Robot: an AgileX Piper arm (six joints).
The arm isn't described. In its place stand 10 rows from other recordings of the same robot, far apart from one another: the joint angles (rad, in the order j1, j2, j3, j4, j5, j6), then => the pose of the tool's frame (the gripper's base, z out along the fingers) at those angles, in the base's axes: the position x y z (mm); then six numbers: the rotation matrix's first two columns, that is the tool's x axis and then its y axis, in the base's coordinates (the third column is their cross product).
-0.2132, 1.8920, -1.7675, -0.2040, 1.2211, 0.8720 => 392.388 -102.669 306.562 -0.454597 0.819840 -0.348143 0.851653 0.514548 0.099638
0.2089, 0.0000, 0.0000, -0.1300, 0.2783, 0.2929 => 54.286 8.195 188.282 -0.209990 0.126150 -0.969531 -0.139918 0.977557 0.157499
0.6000, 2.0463, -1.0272, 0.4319, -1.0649, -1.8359 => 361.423 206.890 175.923 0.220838 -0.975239 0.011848 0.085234 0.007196 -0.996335
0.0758, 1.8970, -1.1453, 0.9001, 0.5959, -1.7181 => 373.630 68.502 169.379 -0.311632 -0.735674 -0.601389 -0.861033 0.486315 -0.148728
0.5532, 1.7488, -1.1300, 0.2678, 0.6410, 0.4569 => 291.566 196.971 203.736 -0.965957 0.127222 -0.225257 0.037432 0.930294 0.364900
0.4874, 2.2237, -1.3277, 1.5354, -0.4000, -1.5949 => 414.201 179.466 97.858 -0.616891 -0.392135 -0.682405 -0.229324 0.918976 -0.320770
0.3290, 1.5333, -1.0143, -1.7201, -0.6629, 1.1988 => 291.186 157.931 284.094 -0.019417 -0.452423 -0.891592 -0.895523 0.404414 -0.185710
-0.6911, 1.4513, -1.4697, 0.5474, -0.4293, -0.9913 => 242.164 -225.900 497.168 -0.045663 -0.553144 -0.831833 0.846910 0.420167 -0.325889
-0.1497, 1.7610, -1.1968, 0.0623, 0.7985, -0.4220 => 347.389 -48.292 210.467 -0.929095 -0.233200 -0.287053 -0.222990 0.972429 -0.068250
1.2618, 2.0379, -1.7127, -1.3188, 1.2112, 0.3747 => 211.361 390.860 291.820 -0.073516 -0.973080 -0.218429 -0.300932 0.230458 -0.925381
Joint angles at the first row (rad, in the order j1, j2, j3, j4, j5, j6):
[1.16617, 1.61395, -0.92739, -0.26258, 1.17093, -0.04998]
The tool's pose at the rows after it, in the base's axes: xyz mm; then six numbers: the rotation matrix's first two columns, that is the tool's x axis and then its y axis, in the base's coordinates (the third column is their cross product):
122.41 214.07 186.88 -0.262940 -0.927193 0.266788 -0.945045 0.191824 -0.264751
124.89 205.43 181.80 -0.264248 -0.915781 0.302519 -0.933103 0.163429 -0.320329
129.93 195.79 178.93 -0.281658 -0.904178 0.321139 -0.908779 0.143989 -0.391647
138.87 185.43 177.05 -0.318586 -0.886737 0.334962 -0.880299 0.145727 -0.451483
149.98 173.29 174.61 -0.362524 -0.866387 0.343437 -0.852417 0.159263 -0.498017
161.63 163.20 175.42 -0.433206 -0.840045 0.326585 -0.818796 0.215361 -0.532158
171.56 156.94 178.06 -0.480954 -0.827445 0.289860 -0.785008 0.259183 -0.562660
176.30 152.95 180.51 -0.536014 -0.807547 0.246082 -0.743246 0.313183 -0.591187
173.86 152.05 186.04 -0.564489 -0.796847 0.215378 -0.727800 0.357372 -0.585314
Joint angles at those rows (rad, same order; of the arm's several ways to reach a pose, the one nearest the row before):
[1.16439, 1.61396, -0.88605, -0.33656, 1.18253, 0.00002]
[1.16469, 1.61396, -0.84960, -0.40939, 1.18654, 0.03285]
[1.15750, 1.60762, -0.81229, -0.49881, 1.18640, 0.08387]
[1.12793, 1.60572, -0.78486, -0.57583, 1.19044, 0.12951]
[1.07976, 1.60571, -0.75851, -0.64239, 1.18660, 0.16639]
[1.02251, 1.60393, -0.75340, -0.67733, 1.18658, 0.20897]
[0.97876, 1.59713, -0.75518, -0.71175, 1.17233, 0.24442]
[0.95681, 1.58934, -0.75517, -0.73216, 1.16870, 0.30380]
[0.95682, 1.56502, -0.75961, -0.70569, 1.17723, 0.31870]

